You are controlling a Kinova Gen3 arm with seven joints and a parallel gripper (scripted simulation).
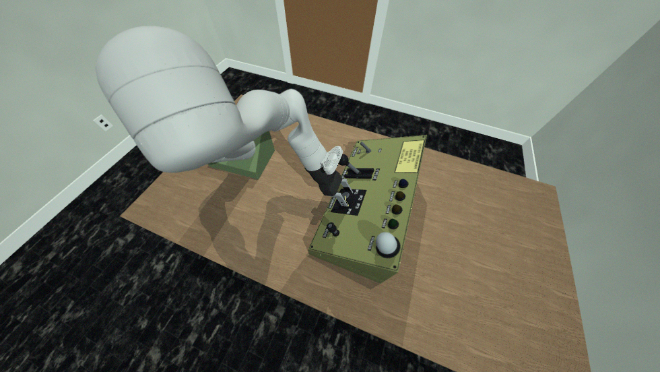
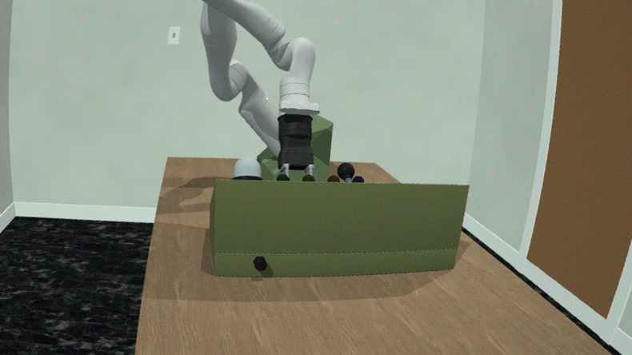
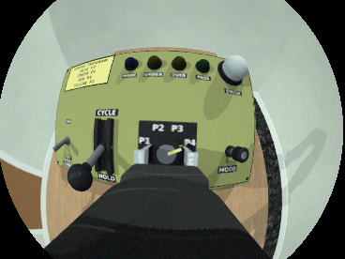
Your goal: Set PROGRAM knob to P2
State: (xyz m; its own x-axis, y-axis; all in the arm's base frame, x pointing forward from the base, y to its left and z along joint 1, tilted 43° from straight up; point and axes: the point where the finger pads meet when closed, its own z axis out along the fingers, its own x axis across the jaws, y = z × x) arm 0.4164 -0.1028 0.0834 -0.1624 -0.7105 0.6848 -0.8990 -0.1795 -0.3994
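My hand is 1 cm to the left of the program knob, 1 cm short of it and 1 cm above it. Round my hand: black ball-topped lever 12 cm to the left; olive console 5 cm to the left, 5 cm ahead, 3 cm below; black toggle switch 12 cm to the right, 2 cm behind.
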